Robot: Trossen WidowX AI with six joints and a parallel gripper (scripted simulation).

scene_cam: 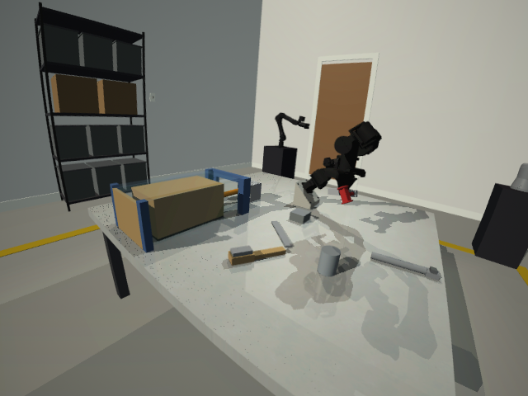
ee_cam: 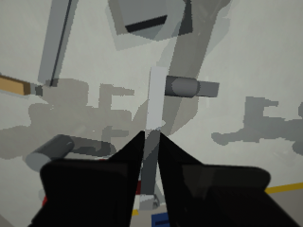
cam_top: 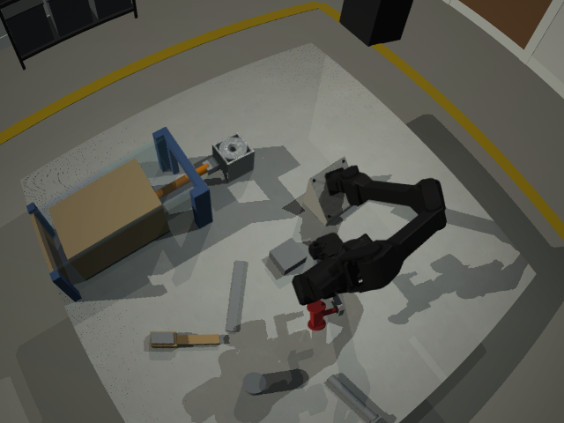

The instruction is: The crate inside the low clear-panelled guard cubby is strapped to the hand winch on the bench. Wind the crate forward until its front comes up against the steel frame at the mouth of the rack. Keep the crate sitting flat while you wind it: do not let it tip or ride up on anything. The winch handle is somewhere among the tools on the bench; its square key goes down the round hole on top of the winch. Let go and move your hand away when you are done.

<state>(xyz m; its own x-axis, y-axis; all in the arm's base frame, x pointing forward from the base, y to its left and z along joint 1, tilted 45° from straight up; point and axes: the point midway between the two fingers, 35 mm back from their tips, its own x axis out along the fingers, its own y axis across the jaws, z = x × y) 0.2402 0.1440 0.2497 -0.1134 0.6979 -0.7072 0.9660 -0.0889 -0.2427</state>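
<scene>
Right now my gripper tip is 5 cm short of the red knob, 4 cm to the right of it and 2 cm below it. From my gripper tip the other things lie so: grey block (1 cm behind, 17 cm to the right, 14 cm below); then flat grey bar (16 cm ahead, 15 cm to the right, 16 cm below); then winch handle (1 cm ahead, 1 cm to the left, 1 cm above).
</scene>
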